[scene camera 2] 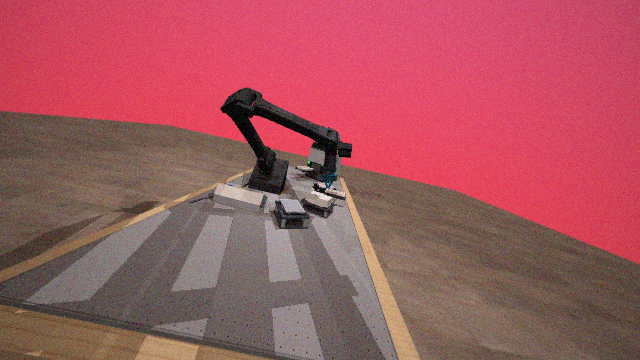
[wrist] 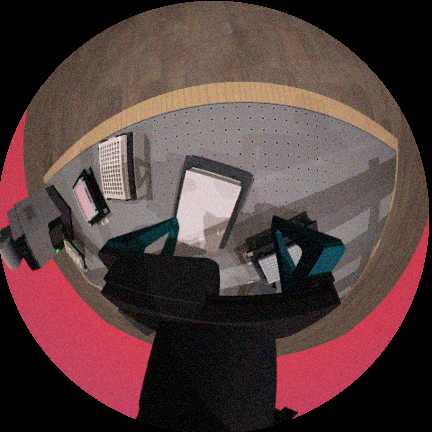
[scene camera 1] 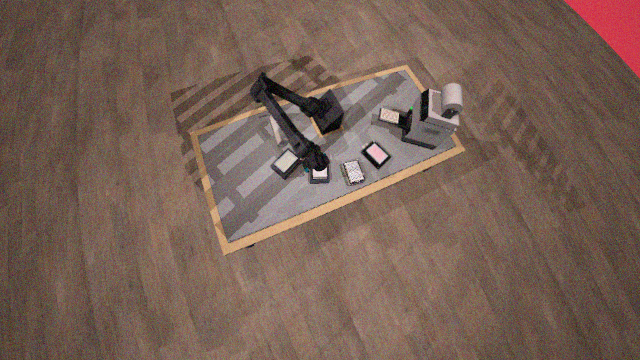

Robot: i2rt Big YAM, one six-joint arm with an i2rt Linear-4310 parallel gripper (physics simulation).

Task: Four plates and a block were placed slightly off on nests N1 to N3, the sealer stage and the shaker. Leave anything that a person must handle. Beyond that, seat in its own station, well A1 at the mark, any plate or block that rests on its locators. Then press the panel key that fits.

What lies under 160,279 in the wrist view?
My gripper.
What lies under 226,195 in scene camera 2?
A button box.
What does my gripper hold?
Nothing.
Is my gripper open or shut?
Open.
